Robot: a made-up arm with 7 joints.
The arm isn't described. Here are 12 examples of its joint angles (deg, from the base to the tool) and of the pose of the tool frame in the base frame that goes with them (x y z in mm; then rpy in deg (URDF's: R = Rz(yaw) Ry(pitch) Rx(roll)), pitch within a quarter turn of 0, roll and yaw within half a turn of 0).
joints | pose
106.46 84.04 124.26 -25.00 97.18 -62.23 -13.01 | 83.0 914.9 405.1 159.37 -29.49 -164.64
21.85 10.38 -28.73 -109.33 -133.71 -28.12 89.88 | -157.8 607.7 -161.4 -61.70 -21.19 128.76
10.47 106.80 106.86 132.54 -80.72 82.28 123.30 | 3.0 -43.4 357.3 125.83 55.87 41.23
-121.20 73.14 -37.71 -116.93 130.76 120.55 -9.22 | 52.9 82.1 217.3 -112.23 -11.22 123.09
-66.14 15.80 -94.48 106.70 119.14 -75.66 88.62 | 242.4 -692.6 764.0 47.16 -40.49 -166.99
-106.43 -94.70 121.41 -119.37 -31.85 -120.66 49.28 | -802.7 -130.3 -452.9 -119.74 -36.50 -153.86
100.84 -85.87 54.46 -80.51 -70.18 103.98 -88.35 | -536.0 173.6 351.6 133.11 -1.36 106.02
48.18 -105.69 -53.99 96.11 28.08 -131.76 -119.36 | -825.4 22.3 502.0 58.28 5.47 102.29
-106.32 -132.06 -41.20 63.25 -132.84 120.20 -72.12 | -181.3 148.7 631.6 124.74 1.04 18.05
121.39 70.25 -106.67 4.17 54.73 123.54 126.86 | 41.0 252.2 -60.5 53.15 -34.62 -158.50
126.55 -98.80 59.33 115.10 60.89 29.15 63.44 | -151.1 241.9 360.3 124.46 1.49 -67.83
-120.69 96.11 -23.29 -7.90 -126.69 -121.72 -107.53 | 159.2 -1065.0 -19.4 6.89 -43.10 -167.08
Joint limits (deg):
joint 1: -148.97..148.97
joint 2: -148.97..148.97
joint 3: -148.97..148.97
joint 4: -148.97..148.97
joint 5: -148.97..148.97
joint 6: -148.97..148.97
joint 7: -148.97..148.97
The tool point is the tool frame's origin. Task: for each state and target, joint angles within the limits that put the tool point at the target. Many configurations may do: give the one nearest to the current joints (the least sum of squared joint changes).
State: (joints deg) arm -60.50 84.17 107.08 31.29 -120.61 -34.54 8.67
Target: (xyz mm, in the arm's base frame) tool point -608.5 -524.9 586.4
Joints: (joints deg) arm -55.31 68.42 113.94 21.55 -125.83 -74.45 14.93
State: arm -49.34 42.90 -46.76 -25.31 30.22 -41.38 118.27
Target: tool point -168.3 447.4 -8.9
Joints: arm -32.77 10.12 -84.44 -60.11 8.34 -14.37 111.76
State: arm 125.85 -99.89 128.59 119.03 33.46 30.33 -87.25
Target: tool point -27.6 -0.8 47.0
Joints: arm 128.55 -87.57 143.69 128.27 7.24 26.99 -73.04
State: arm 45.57 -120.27 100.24 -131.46 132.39 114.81 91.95
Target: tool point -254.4 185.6 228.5
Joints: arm 47.57 -144.64 97.80 -111.86 119.21 110.32 101.64
